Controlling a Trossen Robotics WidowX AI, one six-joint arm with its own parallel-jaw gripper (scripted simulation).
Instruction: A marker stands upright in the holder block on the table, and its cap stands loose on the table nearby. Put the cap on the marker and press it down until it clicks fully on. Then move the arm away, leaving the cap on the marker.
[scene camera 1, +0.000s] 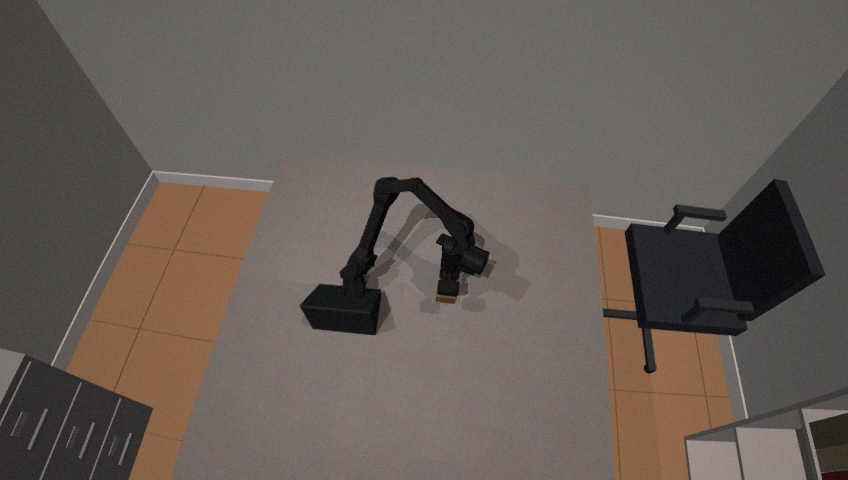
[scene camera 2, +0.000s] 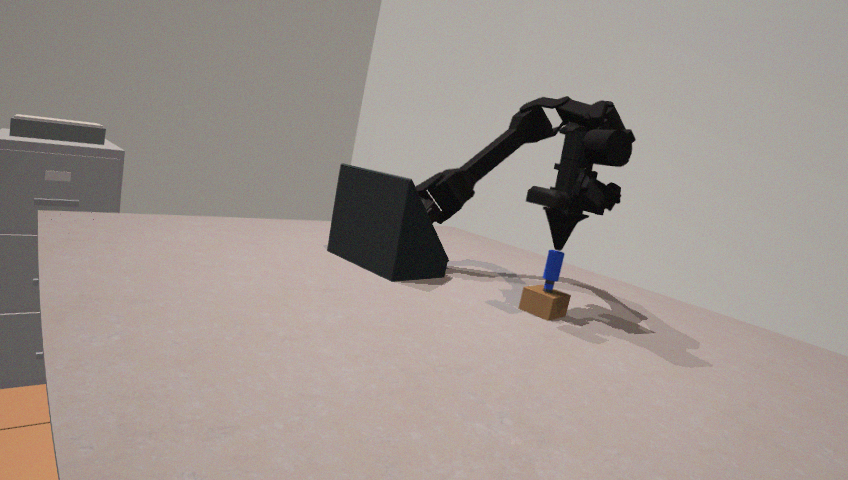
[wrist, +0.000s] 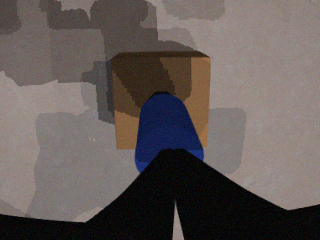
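Note:
A blue cap (wrist: 165, 123) is visible; scene camera 1 does not show it, as it is hidden by my gripper. Also visible: a tan holder block (scene camera 2: 539, 305). My gripper (scene camera 2: 557, 249), seen as well at (scene camera 1: 448, 279) and (wrist: 172, 159), is shut and holds nothing.

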